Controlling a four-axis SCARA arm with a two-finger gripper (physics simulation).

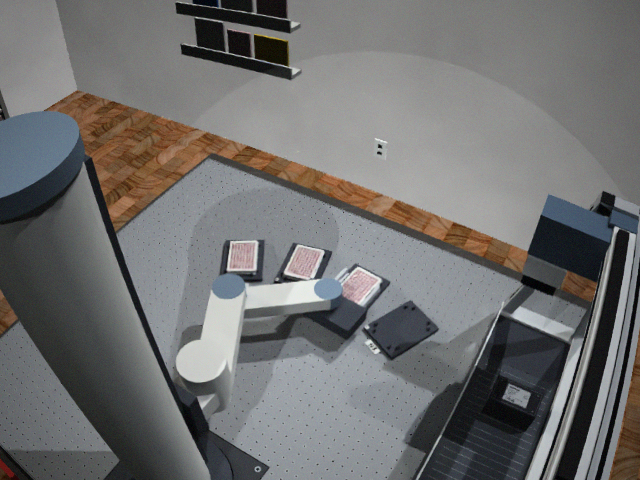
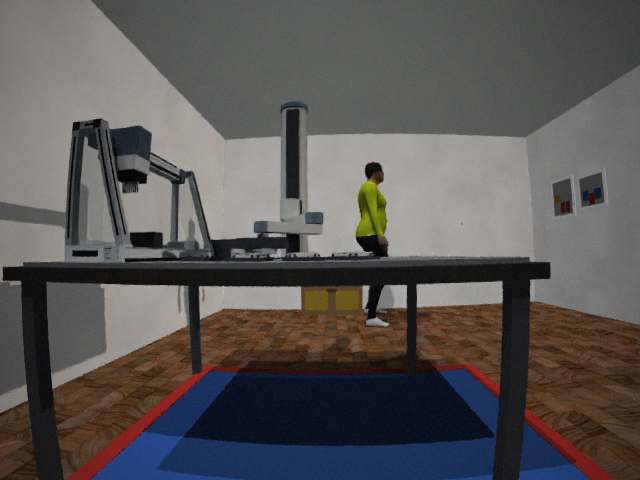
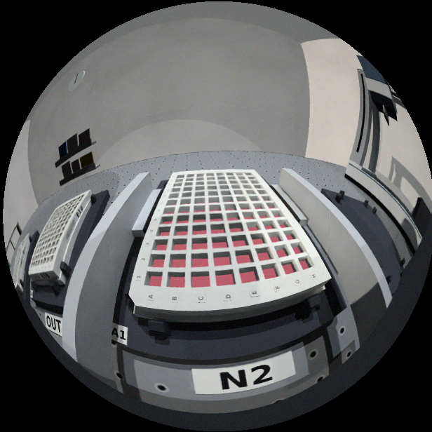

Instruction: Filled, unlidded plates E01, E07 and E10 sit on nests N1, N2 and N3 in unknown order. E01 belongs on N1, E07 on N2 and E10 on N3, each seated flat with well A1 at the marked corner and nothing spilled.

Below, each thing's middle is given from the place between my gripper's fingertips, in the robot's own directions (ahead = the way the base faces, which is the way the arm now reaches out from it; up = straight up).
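Scene:
Nest N2 [image 3: 222, 339]: my hand is 30 mm above it and 20 mm past it. Nest N3 [image 1: 402, 327]: 30 mm below my hand, 170 mm to the right of it, 80 mm behind it. Of the things named here, the nest N2 is the nearest to my hand, going by their middles.

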